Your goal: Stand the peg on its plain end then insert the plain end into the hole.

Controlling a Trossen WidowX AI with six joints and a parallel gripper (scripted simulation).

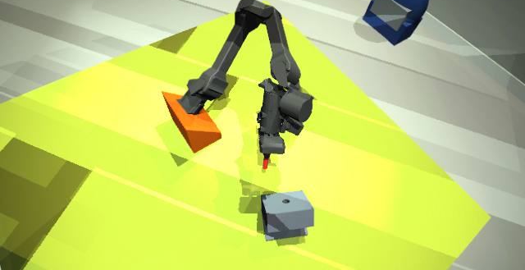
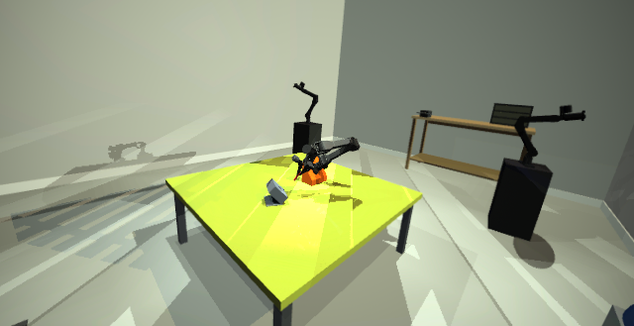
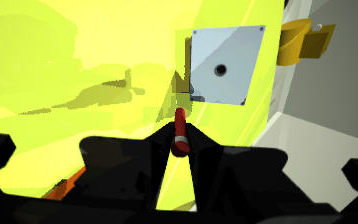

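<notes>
My gripper tip is 140 mm short of the grey sloped panel, 40 mm to the left of it and 70 mm above it. The rest, counted from my gripper tip: red peg (10 mm behind, 10 mm to the left, 10 mm above).
</notes>
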